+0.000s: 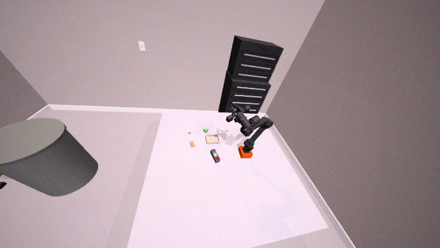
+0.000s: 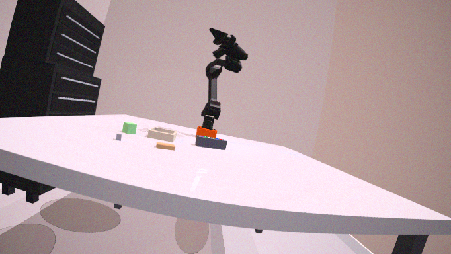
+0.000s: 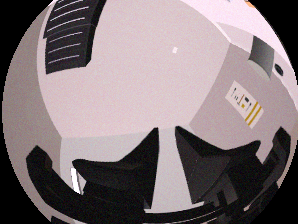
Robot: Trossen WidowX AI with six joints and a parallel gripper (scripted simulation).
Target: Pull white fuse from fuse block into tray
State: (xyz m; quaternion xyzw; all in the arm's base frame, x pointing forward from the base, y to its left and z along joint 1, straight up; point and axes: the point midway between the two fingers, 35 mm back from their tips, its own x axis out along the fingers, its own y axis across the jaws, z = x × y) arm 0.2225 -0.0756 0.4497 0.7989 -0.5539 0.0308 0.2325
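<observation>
Now: the white fuse 7 cm ahead of my gripper tip, 9 cm to the left of it and 49 cm below it. The rest, counted from my gripper tip: orange block 26 cm ahead, 6 cm to the right, 51 cm below; green cube 10 cm ahead, 23 cm to the right, 49 cm below; beige tray 5 cm ahead, 10 cm to the right, 51 cm below.
</observation>
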